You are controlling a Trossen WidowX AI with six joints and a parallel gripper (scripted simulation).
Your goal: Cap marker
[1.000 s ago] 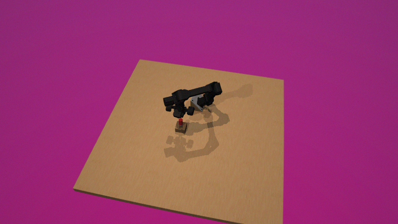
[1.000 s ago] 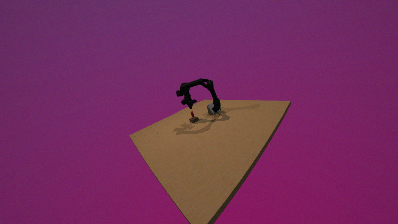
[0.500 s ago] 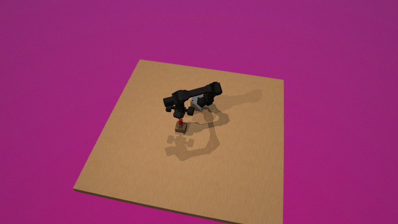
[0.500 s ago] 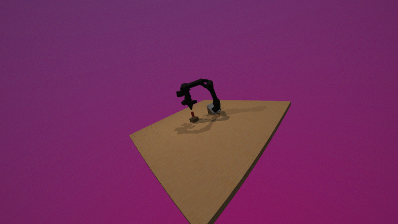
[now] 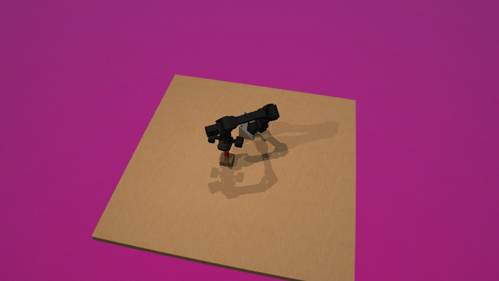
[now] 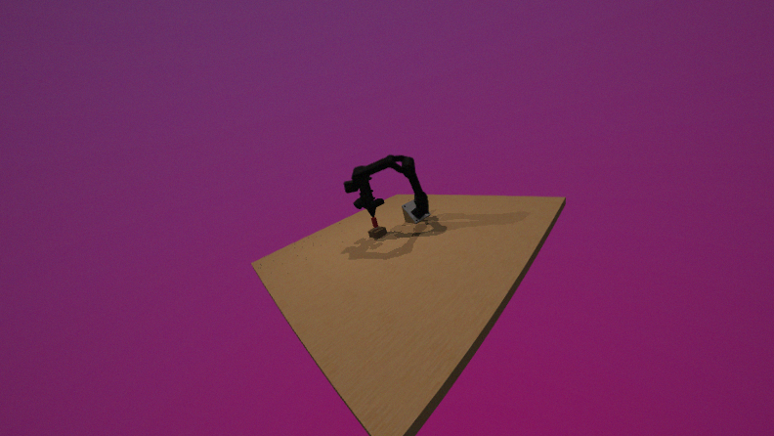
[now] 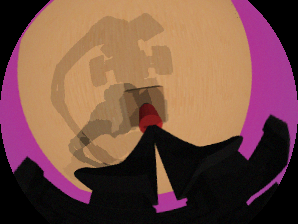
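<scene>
Now: gripper tip 3 cm above the red cap. Also, from my gripper tip: holder block (9 cm below).
</scene>
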